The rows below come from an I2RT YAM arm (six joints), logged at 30 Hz.
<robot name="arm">
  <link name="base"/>
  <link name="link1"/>
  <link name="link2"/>
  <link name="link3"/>
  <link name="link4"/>
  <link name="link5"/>
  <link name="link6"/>
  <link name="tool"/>
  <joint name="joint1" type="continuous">
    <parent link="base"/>
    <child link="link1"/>
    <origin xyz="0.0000 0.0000 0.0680" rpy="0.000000 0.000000 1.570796"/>
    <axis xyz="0 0 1"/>
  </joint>
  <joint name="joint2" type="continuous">
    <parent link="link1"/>
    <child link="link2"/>
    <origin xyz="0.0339 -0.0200 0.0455" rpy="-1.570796 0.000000 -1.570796"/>
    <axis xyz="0 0 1"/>
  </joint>
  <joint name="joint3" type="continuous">
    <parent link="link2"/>
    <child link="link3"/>
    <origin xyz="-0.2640 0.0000 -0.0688" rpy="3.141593 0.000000 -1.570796"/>
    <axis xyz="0 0 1"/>
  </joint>
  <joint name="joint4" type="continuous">
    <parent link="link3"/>
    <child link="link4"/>
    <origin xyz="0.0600 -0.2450 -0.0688" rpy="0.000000 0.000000 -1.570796"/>
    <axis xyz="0 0 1"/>
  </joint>
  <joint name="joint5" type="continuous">
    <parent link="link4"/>
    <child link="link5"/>
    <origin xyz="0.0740 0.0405 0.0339" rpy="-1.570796 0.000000 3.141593"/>
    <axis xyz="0 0 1"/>
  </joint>
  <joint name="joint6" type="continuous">
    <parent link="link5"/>
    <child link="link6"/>
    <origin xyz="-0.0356 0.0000 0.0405" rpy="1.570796 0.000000 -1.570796"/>
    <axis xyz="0 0 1"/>
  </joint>
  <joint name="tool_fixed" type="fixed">
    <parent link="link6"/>
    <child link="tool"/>
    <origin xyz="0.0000 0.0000 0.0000" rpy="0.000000 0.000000 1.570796"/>
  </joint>
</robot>
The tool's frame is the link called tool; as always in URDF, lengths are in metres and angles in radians. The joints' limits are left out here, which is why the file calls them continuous.
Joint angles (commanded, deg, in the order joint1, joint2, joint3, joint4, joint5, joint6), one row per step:
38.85, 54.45, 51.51, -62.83, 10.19, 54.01
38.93, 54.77, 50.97, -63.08, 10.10, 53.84
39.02, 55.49, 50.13, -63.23, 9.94, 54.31
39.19, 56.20, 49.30, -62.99, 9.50, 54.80
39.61, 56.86, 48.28, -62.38, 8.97, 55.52
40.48, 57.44, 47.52, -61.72, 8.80, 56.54
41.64, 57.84, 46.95, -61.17, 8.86, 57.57
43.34, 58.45, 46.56, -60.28, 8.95, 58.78
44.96, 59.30, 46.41, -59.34, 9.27, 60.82
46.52, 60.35, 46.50, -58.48, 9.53, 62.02
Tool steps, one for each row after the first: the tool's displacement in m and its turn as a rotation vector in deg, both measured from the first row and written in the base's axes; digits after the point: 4 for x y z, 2 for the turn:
-0.0002, 0.0002, -0.0037, -0.70, 0.90, 0.27
0.0002, 0.0010, -0.0099, -1.47, 2.37, -0.01
0.0008, 0.0024, -0.0157, -1.78, 3.68, -0.12
0.0009, 0.0045, -0.0221, -1.82, 4.89, -0.18
0.0005, 0.0075, -0.0269, -1.78, 5.60, -0.19
-0.0008, 0.0107, -0.0305, -1.77, 5.97, -0.01
-0.0022, 0.0160, -0.0334, -1.54, 6.09, 0.54
-0.0029, 0.0217, -0.0358, -1.11, 6.12, 0.16
-0.0033, 0.0279, -0.0376, -0.98, 6.13, 0.53

